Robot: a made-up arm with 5 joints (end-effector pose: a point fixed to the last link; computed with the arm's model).
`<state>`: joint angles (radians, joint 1 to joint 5).
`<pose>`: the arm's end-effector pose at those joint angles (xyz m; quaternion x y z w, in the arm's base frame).
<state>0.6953 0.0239 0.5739 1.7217 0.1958</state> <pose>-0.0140 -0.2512 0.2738 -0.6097 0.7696 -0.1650 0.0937</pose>
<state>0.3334 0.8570 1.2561 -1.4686 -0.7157</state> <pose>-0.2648 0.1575 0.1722 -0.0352 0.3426 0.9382 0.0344</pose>
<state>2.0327 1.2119 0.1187 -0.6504 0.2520</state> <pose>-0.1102 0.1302 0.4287 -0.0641 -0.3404 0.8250 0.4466</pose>
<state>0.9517 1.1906 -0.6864 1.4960 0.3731</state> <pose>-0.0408 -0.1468 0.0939 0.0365 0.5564 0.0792 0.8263</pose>
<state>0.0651 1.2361 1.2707 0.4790 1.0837</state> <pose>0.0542 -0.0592 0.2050 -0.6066 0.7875 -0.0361 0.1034</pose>
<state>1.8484 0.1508 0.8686 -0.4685 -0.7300</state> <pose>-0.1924 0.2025 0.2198 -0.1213 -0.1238 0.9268 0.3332</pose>
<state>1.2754 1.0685 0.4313 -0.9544 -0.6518</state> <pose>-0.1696 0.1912 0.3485 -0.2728 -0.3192 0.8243 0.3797</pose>
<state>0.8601 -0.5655 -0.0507 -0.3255 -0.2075</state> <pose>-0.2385 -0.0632 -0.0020 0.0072 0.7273 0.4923 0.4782</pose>
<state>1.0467 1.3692 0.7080 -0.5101 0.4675</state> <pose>-0.1140 0.1775 0.1534 -0.4293 0.3396 0.8136 0.1963</pose>
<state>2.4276 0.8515 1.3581 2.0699 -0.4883</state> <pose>0.1016 -0.1171 0.3649 -0.6806 0.2574 -0.0669 0.6827</pose>
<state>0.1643 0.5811 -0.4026 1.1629 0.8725</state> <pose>-0.1362 -0.2668 0.2288 -0.1155 0.6849 -0.2314 0.6812</pose>
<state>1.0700 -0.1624 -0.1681 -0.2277 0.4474</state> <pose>-0.2045 0.0176 -0.0183 0.2034 0.6768 0.5467 0.4490</pose>
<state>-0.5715 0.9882 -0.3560 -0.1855 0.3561</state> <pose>0.0091 -0.0686 0.0821 -0.5204 0.6863 0.3496 0.3686</pose>
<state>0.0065 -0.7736 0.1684 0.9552 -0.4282</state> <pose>-0.2933 -0.2660 0.3834 0.2893 -0.9324 0.1492 0.1571</pose>
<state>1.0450 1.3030 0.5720 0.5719 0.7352</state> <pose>0.0760 0.0342 0.1815 -0.3849 0.5320 0.4739 0.5867</pose>
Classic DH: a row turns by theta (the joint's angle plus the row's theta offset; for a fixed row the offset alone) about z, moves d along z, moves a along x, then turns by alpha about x. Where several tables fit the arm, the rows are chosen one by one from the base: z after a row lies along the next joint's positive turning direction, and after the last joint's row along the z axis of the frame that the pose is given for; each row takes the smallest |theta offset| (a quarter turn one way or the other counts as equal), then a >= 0, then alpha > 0; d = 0 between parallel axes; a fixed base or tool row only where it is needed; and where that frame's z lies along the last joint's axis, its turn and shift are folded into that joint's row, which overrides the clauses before.
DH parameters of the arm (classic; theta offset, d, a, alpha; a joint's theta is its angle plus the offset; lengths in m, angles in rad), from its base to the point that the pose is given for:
base (fixed): 1.5708 0.2398 0.0001 1.5708
joint 1: 0.1328 -0.2341 0.0338 -1.1658
joint 2: 1.5182 -0.0029 -0.0634 1.6928
joint 3: 1.1626 -0.0864 0.0589 1.5708
joint 4: -1.5708 0.0069 0.0711 1.5708
joint 5: -0.8243 0.1911 0.1069 0.8558
tool (fixed): 1.6529 -0.061 0 0

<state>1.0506 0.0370 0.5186 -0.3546 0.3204</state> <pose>-0.2387 0.0501 0.0114 0.0444 0.6526 0.7316 0.1924</pose>
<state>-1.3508 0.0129 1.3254 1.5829 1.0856</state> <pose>0.0228 0.0608 0.4575 0.4038 -0.3068 0.7693 0.3886</pose>
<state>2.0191 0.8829 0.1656 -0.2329 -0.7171</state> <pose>-0.0251 0.1108 0.3743 -0.1849 -0.3313 0.5702 0.7286</pose>
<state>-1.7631 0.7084 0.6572 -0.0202 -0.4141</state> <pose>-0.0457 -0.1681 0.3390 0.4177 -0.7652 0.1407 0.4692</pose>
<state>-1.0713 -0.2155 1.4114 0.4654 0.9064</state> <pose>-0.2447 -0.0761 0.5122 -0.1008 -0.7324 0.6170 0.2697</pose>
